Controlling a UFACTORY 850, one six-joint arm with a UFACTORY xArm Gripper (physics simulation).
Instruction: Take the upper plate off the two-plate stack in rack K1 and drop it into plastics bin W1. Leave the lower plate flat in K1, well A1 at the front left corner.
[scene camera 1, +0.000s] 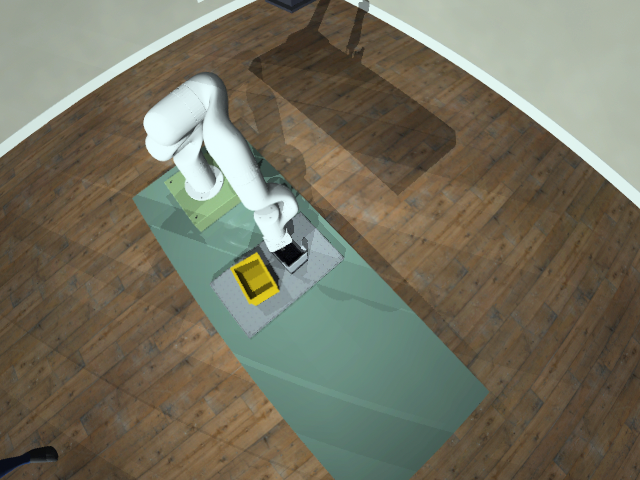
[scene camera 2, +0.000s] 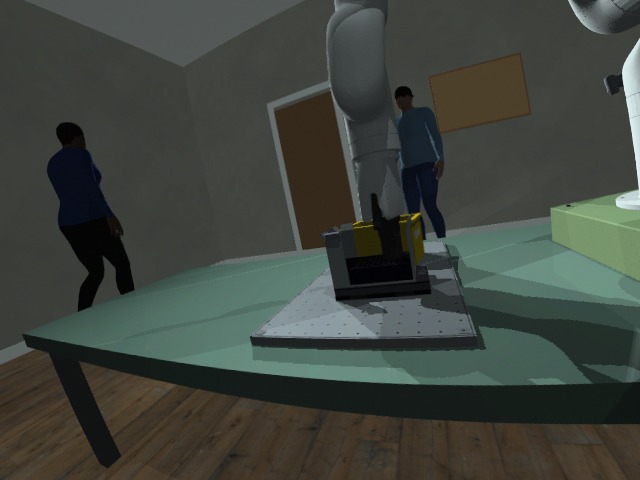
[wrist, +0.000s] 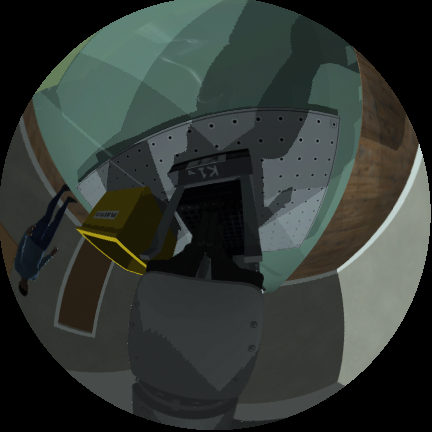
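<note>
Rack K1 (scene camera 1: 297, 265) (scene camera 2: 338, 268) (wrist: 212, 172) is a grey holder with raised walls, standing on a perforated base. Dark plate material with a grid top (scene camera 1: 289, 255) (scene camera 2: 379, 262) (wrist: 234, 212) lies inside it; I cannot tell the two plates apart, nor make out well A1. My gripper (scene camera 2: 391, 254) (wrist: 210, 219) is shut, its black fingers pointing down inside the rack's walls, low over or touching the dark grid. The fingertips are hard to make out against it. Plastics bin W1 (scene camera 1: 254, 279) (scene camera 2: 417, 242) (wrist: 120, 210) is a yellow open box beside the rack; no plate shows in it in the first scene view.
The grey perforated base (scene camera 1: 323, 258) (scene camera 2: 310, 322) (wrist: 300, 150) lies on the green table (scene camera 1: 361, 351) (scene camera 2: 180, 299) (wrist: 165, 65). The rack's walls rise close around the fingers. The arm stands on a light green block (scene camera 1: 206, 219) (scene camera 2: 589, 232). Two people (scene camera 2: 80, 186) (scene camera 2: 416, 136) stand beyond the table.
</note>
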